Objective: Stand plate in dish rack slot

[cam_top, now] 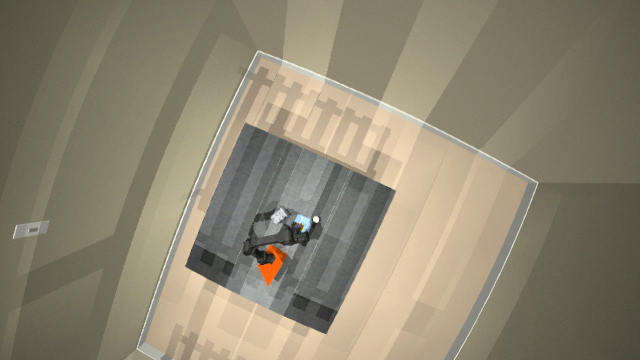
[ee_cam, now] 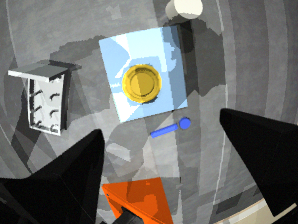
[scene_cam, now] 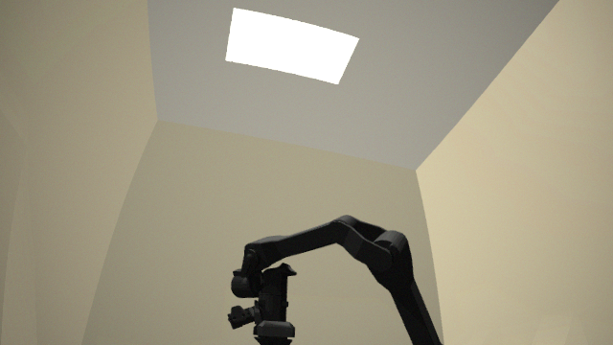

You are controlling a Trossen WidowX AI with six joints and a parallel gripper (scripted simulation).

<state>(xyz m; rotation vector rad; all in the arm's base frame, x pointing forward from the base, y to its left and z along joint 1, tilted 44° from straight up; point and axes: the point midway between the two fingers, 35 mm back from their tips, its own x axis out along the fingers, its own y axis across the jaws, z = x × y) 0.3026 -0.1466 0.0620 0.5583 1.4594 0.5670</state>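
My gripper tip is now 160 mm above the yellow plate and 10 mm past it. Also, from my gripper tip: light blue sheet 180 mm below, 10 mm to the right; dish rack 180 mm to the left, 160 mm below, 10 mm behind; white cylinder 150 mm below, 110 mm ahead, 80 mm to the right.
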